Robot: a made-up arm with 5 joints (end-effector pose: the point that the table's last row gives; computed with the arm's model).
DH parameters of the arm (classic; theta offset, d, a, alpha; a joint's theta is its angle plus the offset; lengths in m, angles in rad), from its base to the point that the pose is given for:
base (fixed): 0.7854 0 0.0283 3.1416
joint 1: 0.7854 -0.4 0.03 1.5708
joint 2: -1.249 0 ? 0
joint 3: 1.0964 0 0.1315 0
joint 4: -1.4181 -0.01 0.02 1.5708
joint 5: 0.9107 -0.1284 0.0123 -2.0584
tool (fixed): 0.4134 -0.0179 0 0
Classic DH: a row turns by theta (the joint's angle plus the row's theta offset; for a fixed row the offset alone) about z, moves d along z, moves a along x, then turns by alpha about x.
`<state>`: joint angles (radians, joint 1 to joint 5).
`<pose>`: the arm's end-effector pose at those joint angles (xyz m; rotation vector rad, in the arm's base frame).
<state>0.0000 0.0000 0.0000 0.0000 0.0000</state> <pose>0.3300 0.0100 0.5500 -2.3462 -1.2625 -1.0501</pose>
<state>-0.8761 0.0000 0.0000 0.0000 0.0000</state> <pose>0.2261 0.2518 0.5500 -1.4740 -1.9835 -0.7246</pose>
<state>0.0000 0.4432 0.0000 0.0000 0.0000</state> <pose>0.3673 0.0100 0.4155 -2.3960 -1.0876 -0.4838</pose>
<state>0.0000 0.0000 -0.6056 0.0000 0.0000</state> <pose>0.2514 0.0100 0.6817 -2.0903 -1.4372 -1.8468</pose>
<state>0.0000 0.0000 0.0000 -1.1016 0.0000</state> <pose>0.2286 0.0100 0.6352 1.4729 1.3059 2.1568</pose>
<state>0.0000 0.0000 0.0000 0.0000 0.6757</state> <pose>0.3300 0.0226 0.5456 2.3464 1.5394 0.5723</pose>
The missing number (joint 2, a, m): 0.0949
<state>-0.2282 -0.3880 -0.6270 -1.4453 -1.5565</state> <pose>-0.0031 -0.0162 0.6755 1.2122 -1.6451 -1.6900</pose>
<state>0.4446 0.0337 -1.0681 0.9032 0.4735</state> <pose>0.2240 -0.0781 0.6641 2.5645 0.9042 0.7935</pose>
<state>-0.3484 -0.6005 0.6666 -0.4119 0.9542</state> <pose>0.2407 0.1069 0.5730 1.7403 1.6687 0.8276</pose>
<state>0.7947 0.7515 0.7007 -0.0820 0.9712</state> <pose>0.1670 -0.1204 0.2072 -2.2756 -0.7526 0.8326</pose>
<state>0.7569 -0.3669 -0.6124 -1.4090 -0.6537</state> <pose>-0.0174 0.0248 0.6697 0.0100 1.2628 1.8459</pose>
